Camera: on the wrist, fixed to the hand. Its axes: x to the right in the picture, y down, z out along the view.
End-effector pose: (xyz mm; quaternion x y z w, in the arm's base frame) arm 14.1 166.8 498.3 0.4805 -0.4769 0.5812 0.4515
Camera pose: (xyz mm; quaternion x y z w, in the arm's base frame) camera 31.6 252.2 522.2 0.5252 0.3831 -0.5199 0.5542
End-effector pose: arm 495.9 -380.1 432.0 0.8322 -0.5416 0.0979 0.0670
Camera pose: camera 528.4 -373.8 516.1 0.5596 0.8022 -0.1922 0.0798
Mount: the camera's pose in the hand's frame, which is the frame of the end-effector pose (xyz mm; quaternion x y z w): 27.0 -31.8 -80.2 -0.0545 -0.1178 -0.9914 0.0177
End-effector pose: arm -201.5 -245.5 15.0 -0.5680 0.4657 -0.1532 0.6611
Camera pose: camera -240.4 -323.8 37.8 0.5258 0.6244 0.5658 0.1163
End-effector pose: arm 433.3 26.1 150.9 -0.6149 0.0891 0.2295 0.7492
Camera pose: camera 483.4 -49.1 149.4 -0.1130 -0.7088 -0.6614 0.2178
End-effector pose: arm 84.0 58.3 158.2 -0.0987 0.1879 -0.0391 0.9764
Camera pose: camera 77.7 9.9 82.1 0.2459 0.2074 0.9468 0.0047
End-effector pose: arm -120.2 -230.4 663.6 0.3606 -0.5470 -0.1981 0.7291
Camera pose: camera -32.7 -245.1 646.3 -0.4856 -0.2727 0.7986 0.2283
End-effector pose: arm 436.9 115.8 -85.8 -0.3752 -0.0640 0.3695 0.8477
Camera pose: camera 505.6 72.6 -125.6 0.0541 -0.4931 -0.7931 0.3533
